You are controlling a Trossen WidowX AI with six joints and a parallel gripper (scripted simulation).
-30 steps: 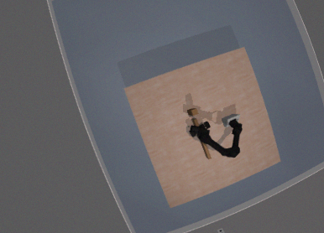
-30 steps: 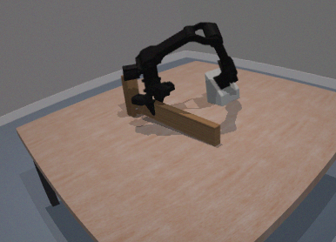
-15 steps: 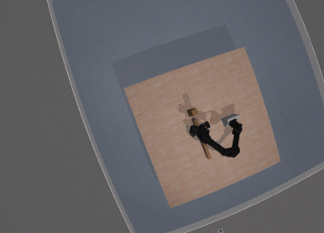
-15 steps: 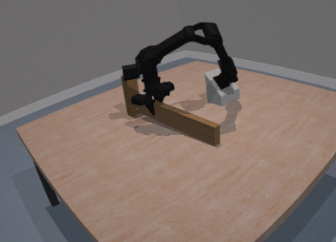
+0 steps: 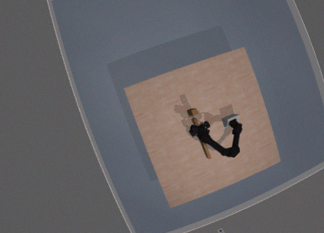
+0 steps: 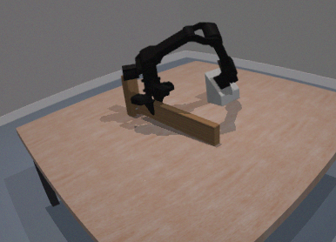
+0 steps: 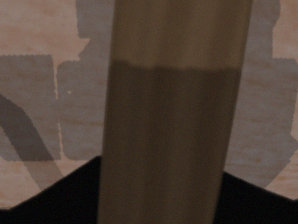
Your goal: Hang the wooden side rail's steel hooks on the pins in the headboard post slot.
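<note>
The wooden headboard post lies 16 cm to the right of my gripper tip and 4 cm above it.
</note>
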